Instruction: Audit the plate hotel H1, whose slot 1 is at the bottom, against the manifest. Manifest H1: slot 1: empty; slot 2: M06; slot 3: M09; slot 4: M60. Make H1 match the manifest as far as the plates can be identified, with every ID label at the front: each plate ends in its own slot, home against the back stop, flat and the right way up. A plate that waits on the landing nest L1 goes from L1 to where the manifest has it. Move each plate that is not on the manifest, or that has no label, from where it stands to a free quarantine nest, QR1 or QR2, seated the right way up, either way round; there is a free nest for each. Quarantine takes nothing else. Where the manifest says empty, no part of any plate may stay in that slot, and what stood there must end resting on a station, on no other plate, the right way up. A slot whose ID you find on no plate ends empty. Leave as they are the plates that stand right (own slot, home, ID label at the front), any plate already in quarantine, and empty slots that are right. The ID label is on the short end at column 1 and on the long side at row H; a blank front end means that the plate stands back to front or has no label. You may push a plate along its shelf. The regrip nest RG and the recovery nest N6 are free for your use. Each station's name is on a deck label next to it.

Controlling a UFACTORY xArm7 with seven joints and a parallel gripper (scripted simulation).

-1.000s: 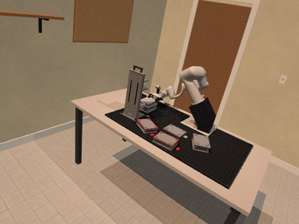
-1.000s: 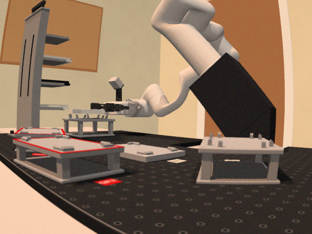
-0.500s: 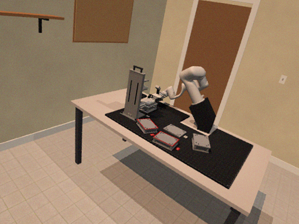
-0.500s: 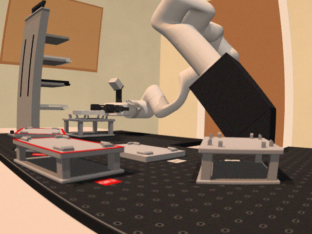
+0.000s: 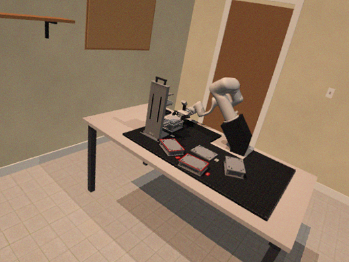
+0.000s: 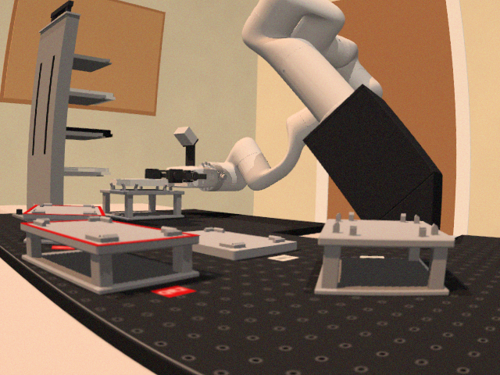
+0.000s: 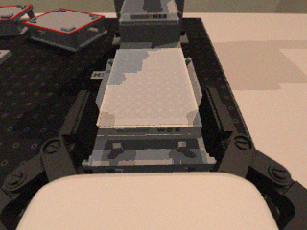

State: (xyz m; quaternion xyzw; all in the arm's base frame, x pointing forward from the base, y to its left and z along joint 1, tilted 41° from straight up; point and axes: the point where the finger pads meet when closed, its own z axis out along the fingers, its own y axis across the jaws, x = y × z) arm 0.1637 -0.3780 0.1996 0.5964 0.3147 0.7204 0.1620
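The pale plate is 5 cm ahead of my hand, 1 cm to the left of it and 2 cm below it. Also, from my hand: clear plate: 23 cm ahead, 3 cm to the left, 1 cm above; H1 deck label: 17 cm ahead, 12 cm to the left, 9 cm below; RG label: 5 cm behind, 1 cm to the right, 9 cm below.
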